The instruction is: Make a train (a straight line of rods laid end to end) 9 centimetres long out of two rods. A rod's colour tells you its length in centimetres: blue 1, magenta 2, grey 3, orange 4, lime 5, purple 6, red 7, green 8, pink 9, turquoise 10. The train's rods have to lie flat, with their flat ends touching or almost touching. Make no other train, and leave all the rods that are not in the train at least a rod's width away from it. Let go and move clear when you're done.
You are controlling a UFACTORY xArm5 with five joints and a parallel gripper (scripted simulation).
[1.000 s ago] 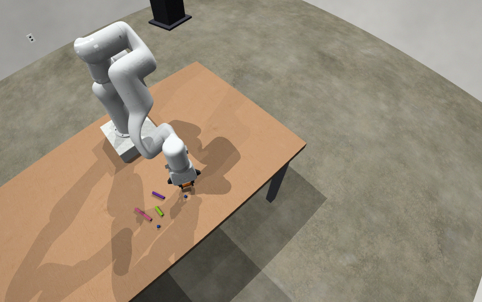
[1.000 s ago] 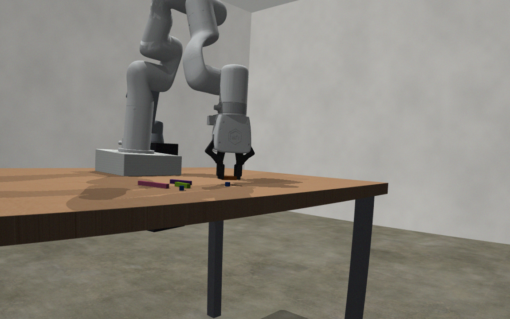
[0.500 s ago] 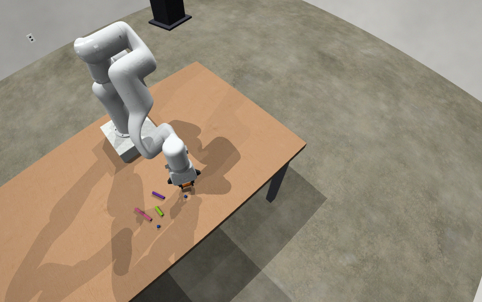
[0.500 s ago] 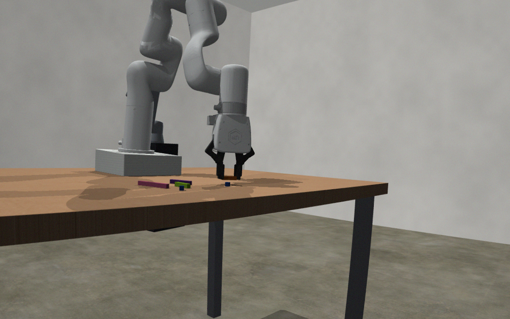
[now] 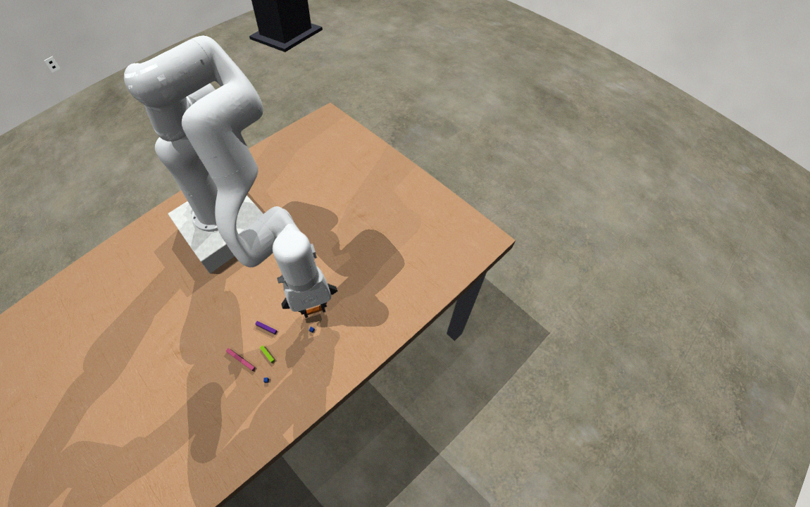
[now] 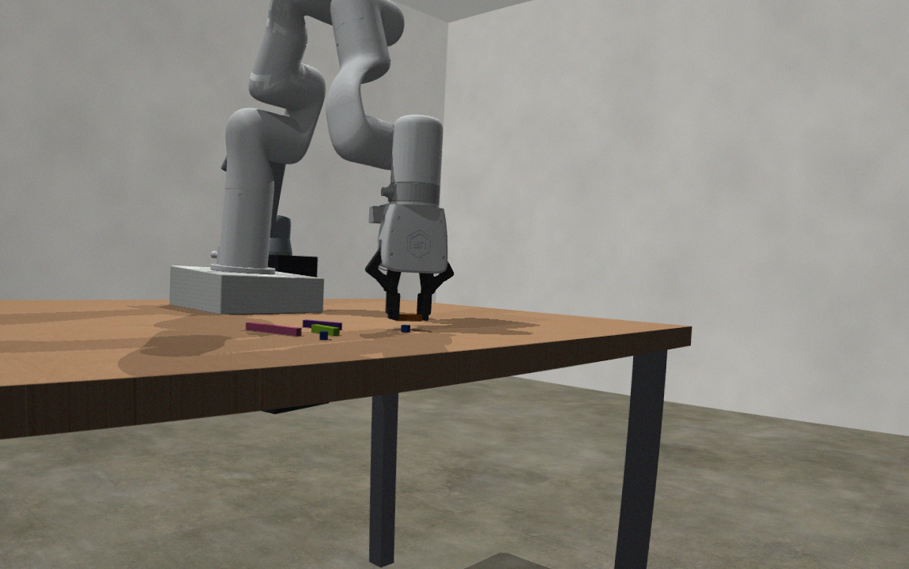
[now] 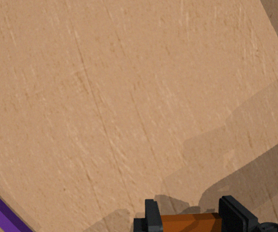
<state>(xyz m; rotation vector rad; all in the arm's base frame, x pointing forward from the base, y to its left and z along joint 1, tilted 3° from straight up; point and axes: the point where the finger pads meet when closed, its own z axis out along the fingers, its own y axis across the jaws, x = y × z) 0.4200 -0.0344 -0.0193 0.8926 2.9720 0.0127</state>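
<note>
Now: the orange rod 20 mm below my hand. The rest, counted from my hand: pink rod: 70 mm behind, 210 mm to the right, 30 mm below; then purple rod: 70 mm behind, 110 mm to the right, 30 mm below; then lime rod: 20 mm behind, 160 mm to the right, 30 mm below.
</note>
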